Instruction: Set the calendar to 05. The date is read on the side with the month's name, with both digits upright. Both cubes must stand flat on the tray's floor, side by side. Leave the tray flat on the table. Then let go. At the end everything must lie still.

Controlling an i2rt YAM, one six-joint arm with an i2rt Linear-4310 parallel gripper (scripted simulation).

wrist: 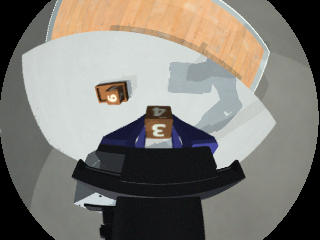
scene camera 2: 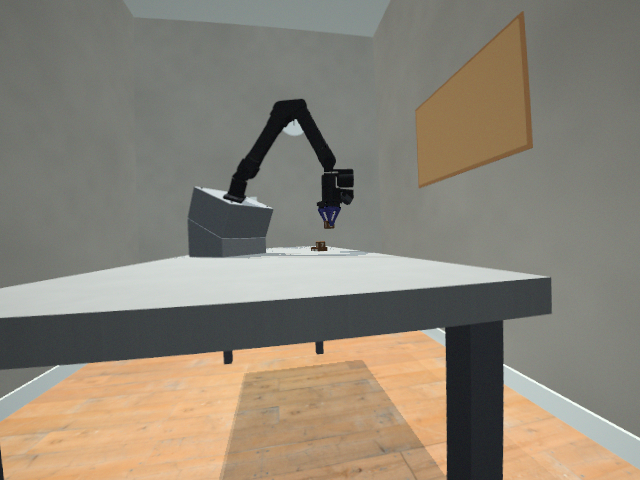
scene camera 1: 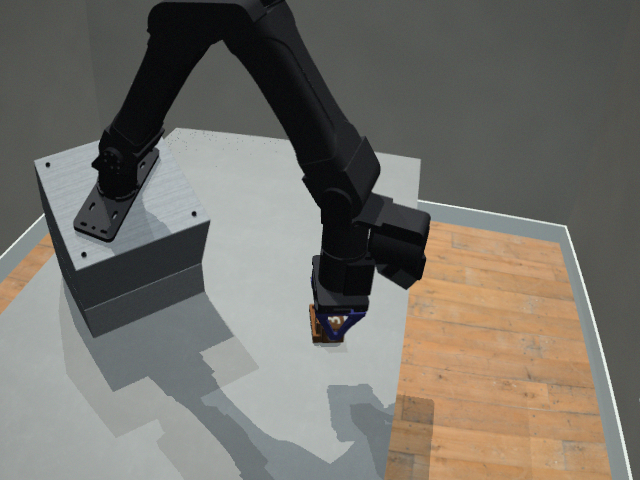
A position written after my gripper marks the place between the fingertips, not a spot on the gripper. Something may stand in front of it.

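Note:
A brown wooden cube [wrist: 158, 120] is there for me to see. So is my own gripper [scene camera 1: 333, 331], which the wrist view shows me too, the gripper [wrist: 158, 118] being visible there.

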